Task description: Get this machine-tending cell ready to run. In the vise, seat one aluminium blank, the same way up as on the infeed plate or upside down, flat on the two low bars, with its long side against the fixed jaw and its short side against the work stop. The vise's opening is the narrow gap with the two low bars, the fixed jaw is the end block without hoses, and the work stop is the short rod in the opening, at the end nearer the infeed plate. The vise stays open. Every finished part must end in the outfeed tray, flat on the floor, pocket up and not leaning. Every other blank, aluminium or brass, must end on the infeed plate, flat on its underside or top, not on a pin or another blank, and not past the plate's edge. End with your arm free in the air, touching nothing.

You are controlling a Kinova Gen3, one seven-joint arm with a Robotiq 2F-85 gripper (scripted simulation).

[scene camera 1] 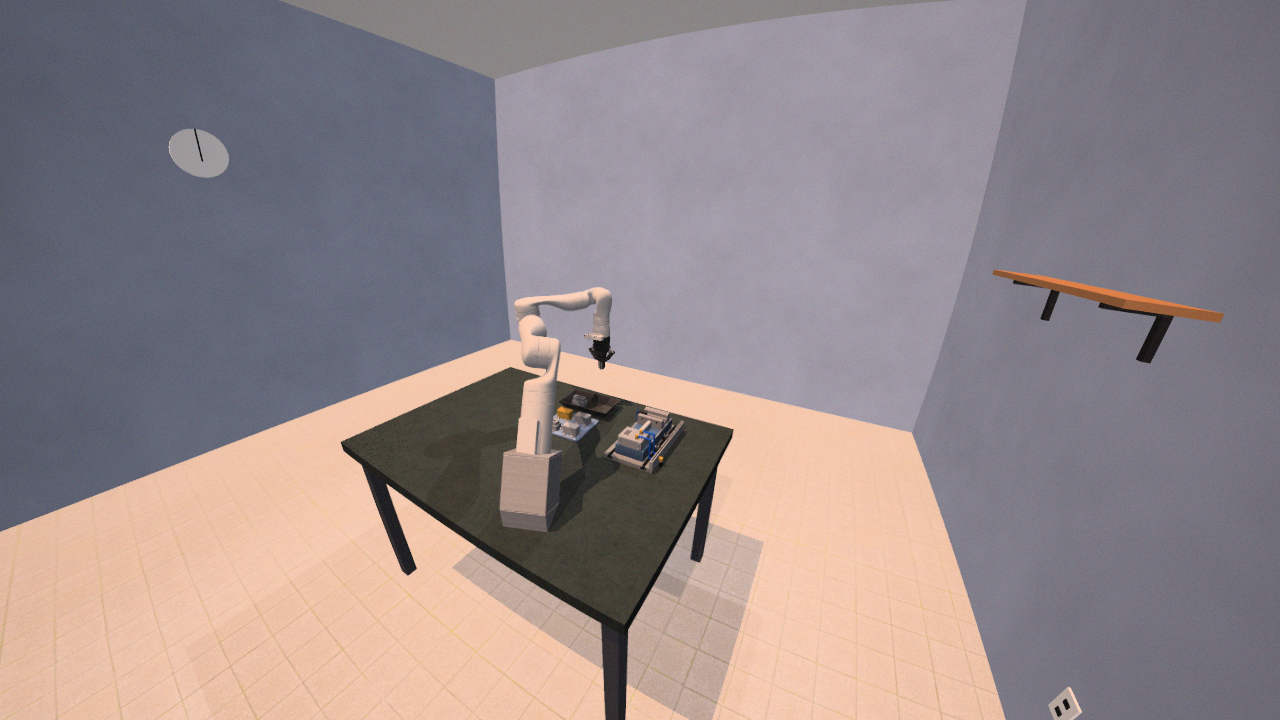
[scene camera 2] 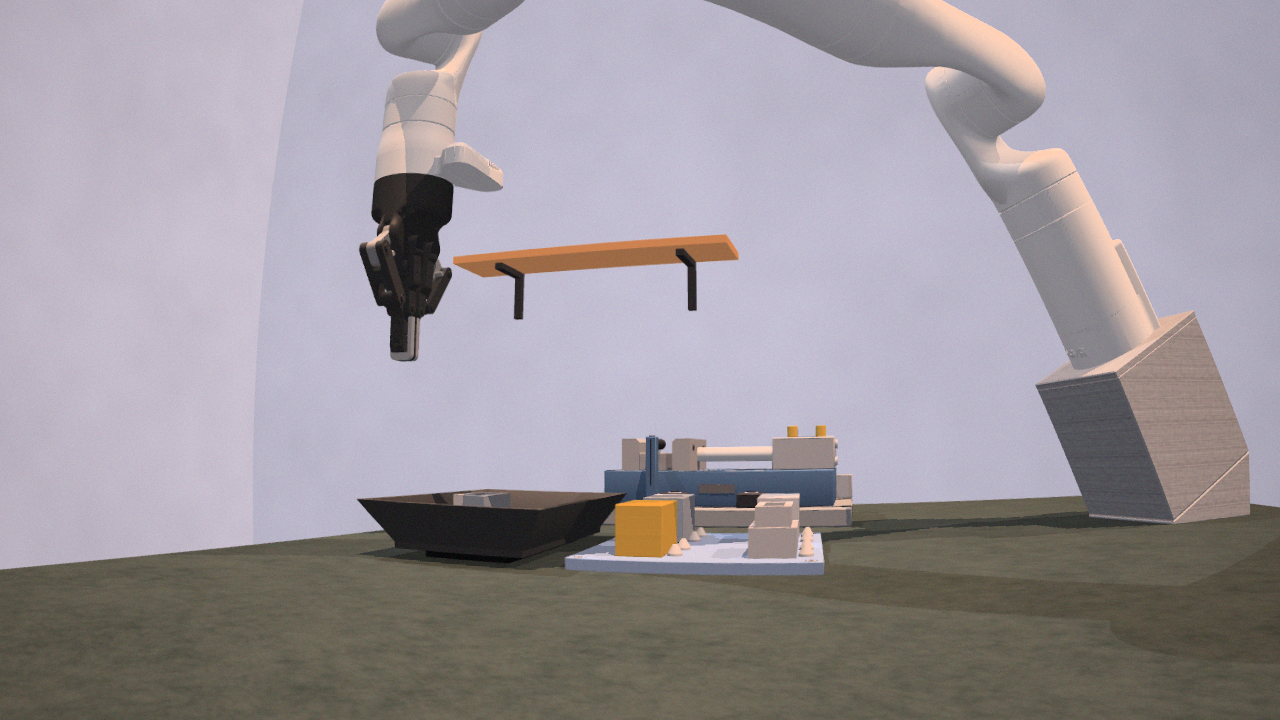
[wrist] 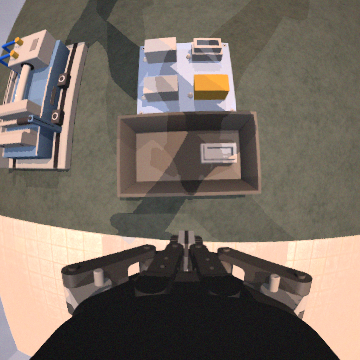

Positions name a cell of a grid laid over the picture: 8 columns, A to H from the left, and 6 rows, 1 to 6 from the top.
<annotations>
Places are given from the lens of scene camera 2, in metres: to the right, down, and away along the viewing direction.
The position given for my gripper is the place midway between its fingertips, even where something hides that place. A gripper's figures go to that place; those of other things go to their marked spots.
my gripper (scene camera 2: C4): -0.20, 0.00, 0.67
brass blank (scene camera 2: E5): 0.00, 0.11, 0.53
finished part (scene camera 2: D5): -0.11, 0.10, 0.56
finished part (scene camera 2: E5): 0.09, 0.12, 0.51
</annotations>
